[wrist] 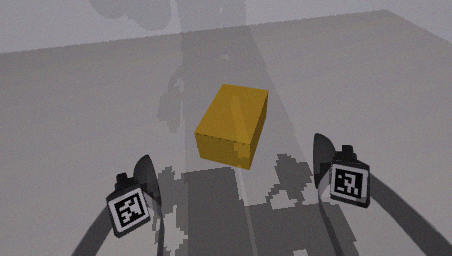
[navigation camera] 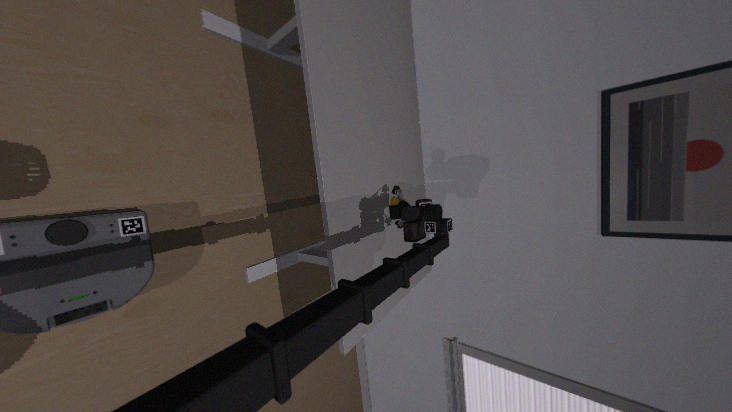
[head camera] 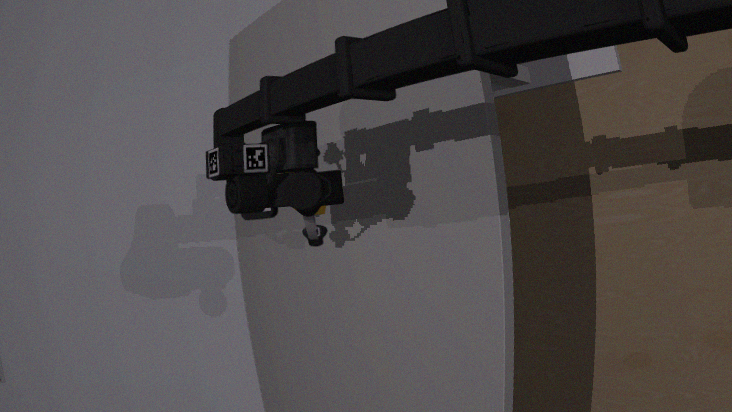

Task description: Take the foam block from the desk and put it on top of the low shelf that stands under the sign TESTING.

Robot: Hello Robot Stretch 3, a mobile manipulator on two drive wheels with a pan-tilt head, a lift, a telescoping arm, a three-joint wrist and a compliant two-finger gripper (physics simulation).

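Visible: my gripper (head camera: 311, 192), grey desk (head camera: 411, 294). My gripper again (wrist: 233, 162), with yellow foam block (wrist: 228, 133) and the desk (wrist: 84, 113). Dark-framed picture (navigation camera: 658, 137), the desk here too (navigation camera: 359, 71).
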